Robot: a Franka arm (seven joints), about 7 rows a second.
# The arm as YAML. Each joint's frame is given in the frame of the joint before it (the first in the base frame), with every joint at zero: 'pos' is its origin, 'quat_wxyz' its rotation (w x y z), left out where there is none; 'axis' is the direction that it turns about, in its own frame. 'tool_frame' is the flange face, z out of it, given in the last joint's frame.
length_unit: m
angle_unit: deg
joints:
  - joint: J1
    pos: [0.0, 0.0, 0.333]
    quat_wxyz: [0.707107, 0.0, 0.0, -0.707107]
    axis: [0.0, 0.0, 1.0]
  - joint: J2
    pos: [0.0, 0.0, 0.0]
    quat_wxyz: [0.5, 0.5, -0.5, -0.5]
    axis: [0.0, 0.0, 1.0]
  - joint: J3
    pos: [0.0, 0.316, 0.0]
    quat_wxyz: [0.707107, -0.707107, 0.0, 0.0]
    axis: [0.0, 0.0, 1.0]
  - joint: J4
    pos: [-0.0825, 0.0, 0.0]
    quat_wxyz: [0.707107, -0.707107, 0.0, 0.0]
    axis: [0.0, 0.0, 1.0]
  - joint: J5
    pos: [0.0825, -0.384, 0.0]
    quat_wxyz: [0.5, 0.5, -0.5, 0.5]
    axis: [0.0, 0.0, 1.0]
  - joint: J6
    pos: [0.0, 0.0, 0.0]
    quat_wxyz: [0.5, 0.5, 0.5, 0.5]
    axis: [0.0, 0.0, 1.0]
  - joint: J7
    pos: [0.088, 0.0, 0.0]
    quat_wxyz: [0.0, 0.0, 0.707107, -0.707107]
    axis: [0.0, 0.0, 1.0]
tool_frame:
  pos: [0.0, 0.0, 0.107]
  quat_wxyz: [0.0, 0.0, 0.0, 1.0]
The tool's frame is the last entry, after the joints.
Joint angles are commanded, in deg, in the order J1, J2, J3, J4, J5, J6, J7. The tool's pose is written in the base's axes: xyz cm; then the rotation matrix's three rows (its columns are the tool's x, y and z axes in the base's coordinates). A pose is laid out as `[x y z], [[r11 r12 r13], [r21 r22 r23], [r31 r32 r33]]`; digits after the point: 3 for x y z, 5 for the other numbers.
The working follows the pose.
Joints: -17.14, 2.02, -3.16, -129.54, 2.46, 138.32, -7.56
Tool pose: [50.247 -18.555 35.701], [[0.96102 -0.24904 0.12006], [-0.24894 -0.96839 -0.01603], [0.12026 -0.01448 -0.99264]]
Where each joint sits with the arm in this pose, in the base's axes (m; each line is computed from the numbers above, not from the rounded line before):
J1: 0.0000 0.0000 0.3330
J2: 0.0000 0.0000 0.3330
J3: 0.0106 -0.0033 0.6488
J4: 0.0880 -0.0319 0.6459
J5: 0.4087 -0.1509 0.4529
J6: 0.4087 -0.1509 0.4529
J7: 0.4896 -0.1838 0.4632
the tool: 0.5025 -0.1856 0.3570

